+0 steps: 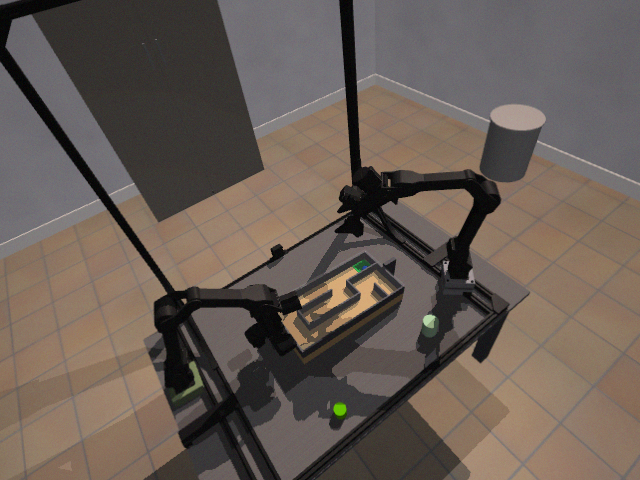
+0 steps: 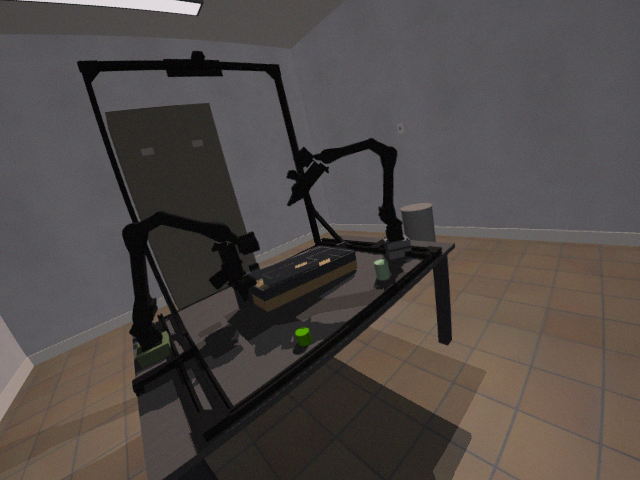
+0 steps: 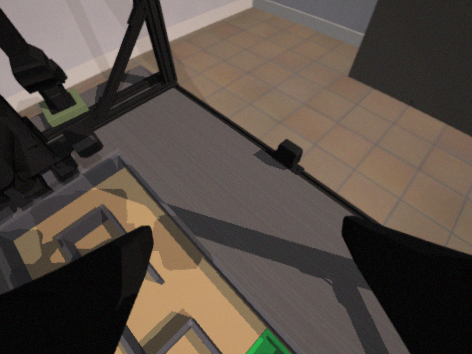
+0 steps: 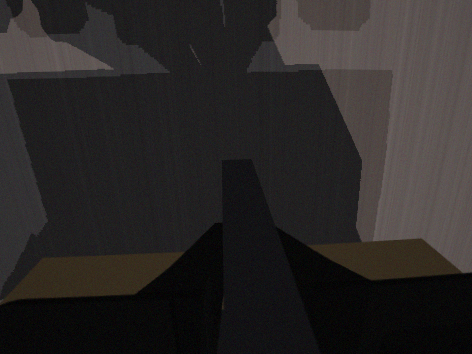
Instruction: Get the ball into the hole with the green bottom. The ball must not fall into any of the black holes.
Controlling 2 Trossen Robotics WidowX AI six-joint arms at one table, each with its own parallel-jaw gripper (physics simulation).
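Observation:
The maze box [image 1: 361,311] [image 2: 304,283] [image 3: 175,281] lies in the middle of the table, with a tan floor and grey walls. The hole with the green bottom [image 1: 359,266] [image 3: 266,345] is at its far corner. A small blue spot there looks like the ball [image 1: 365,268]. My right gripper [image 1: 286,342] [image 2: 244,281] [image 4: 240,231] is shut on the dark handle [image 4: 241,197] at the maze's near-left end. My left gripper [image 1: 351,228] [image 2: 296,195] [image 3: 248,230] is open and empty, high above the table's far edge, beyond the green corner. I see no black holes.
A pale green cylinder [image 1: 430,325] [image 2: 381,269] stands right of the maze and a bright green one [image 1: 339,410] [image 2: 302,336] near the front edge. A small black block [image 1: 276,250] [image 3: 288,153] sits on the far edge. Black frame posts [image 1: 349,86] rise behind. A grey cylinder [image 1: 511,142] stands beyond the table.

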